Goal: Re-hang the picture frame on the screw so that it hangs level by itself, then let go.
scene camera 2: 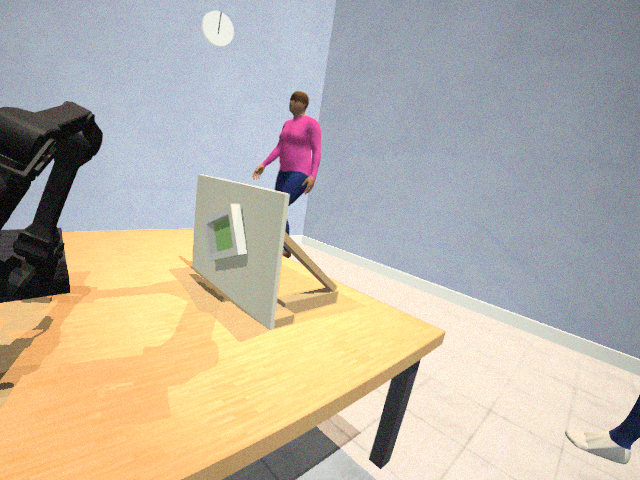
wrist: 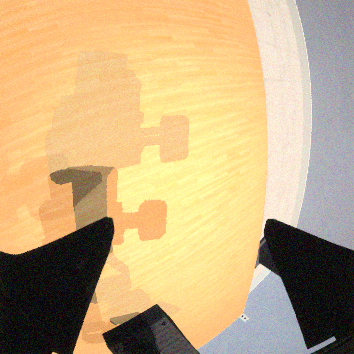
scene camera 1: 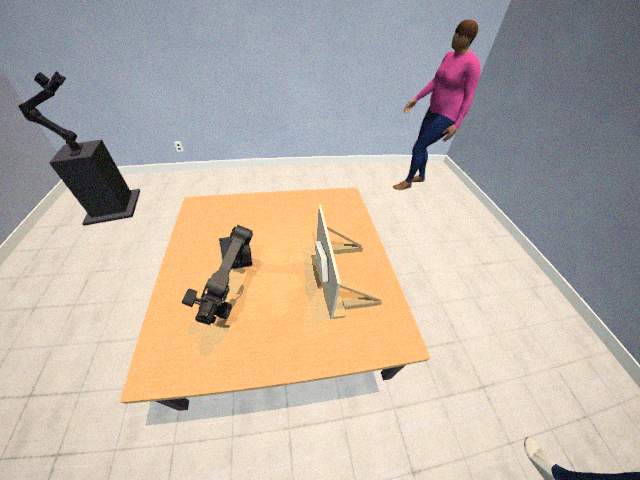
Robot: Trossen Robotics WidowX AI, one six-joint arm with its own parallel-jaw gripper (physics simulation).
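Seen in the pictures: gripper, fingertip midpoint: (wrist: 191, 227); arm's base, origin of the base link: (scene camera 2: 40, 261) (wrist: 143, 353).
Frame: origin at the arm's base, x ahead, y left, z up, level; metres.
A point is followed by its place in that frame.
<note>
The picture frame (scene camera 1: 321, 261) @[x 0.359, y -0.299, z 0.175 m] (scene camera 2: 239, 229) @[x 0.372, y -0.319, z 0.130 m], white-grey around a green picture, is on the front face of the upright grey board (scene camera 1: 331, 291) @[x 0.376, y -0.408, z 0.085 m] (scene camera 2: 261, 258) @[x 0.376, y -0.404, z 0.079 m]. In scene camera 2 its edges are visibly tilted against the board's edges, so it is not level. The screw does not show; whether the frame bears on it cannot be seen. My gripper (scene camera 1: 206, 303) @[x -0.176, y -0.337, z 0.071 m] (wrist: 191, 227) @[x -0.176, y -0.337, z 0.071 m] is open and empty above the table on the left side, well apart from the frame and turned away from the board. In the wrist view the two black fingers stand wide apart over wood and shadows; the frame does not show there.
Wooden struts (scene camera 1: 361, 302) @[x 0.533, y -0.441, z -0.040 m] (scene camera 2: 312, 299) @[x 0.538, y -0.451, z -0.048 m] brace the board from behind on the table (scene camera 1: 279, 356) @[x 0.095, y -0.563, z -0.078 m] (scene camera 2: 330, 361) @[x 0.376, y -0.634, z -0.078 m]. A black pedestal (scene camera 1: 95, 180) with another arm stands on the floor at the back left. A person in pink (scene camera 1: 454, 85) (scene camera 2: 300, 147) stands beyond the table.
</note>
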